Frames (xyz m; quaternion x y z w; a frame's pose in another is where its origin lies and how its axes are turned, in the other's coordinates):
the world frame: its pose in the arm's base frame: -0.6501 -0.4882 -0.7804 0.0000 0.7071 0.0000 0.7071
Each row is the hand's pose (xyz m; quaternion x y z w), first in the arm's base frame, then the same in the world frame.
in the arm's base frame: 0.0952 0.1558 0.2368 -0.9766 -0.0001 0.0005 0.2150
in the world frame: -1.0172 0.6440 0.7453 -0.6909 -0.1521 -0.6902 0.1520
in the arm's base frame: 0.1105 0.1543 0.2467 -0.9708 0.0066 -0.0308 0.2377
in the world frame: -1.0271 0.6425 0.7606 -0.6647 -0.1634 -0.7083 0.1728
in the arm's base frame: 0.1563 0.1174 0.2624 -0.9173 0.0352 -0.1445 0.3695
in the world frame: -1.0428 0.6056 0.8064 -0.5464 -0.2364 -0.7508 0.2862
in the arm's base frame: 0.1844 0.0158 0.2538 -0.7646 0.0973 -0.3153 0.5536
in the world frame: -1.0342 0.5040 0.8345 -0.3177 -0.3227 -0.7636 0.4603
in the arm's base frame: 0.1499 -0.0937 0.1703 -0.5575 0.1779 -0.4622 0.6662
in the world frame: -0.9507 0.3945 0.8000 -0.0674 -0.3453 -0.7211 0.5969
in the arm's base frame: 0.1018 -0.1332 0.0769 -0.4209 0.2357 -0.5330 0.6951
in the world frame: -0.8573 0.3550 0.7519 0.0793 -0.3249 -0.6745 0.6582
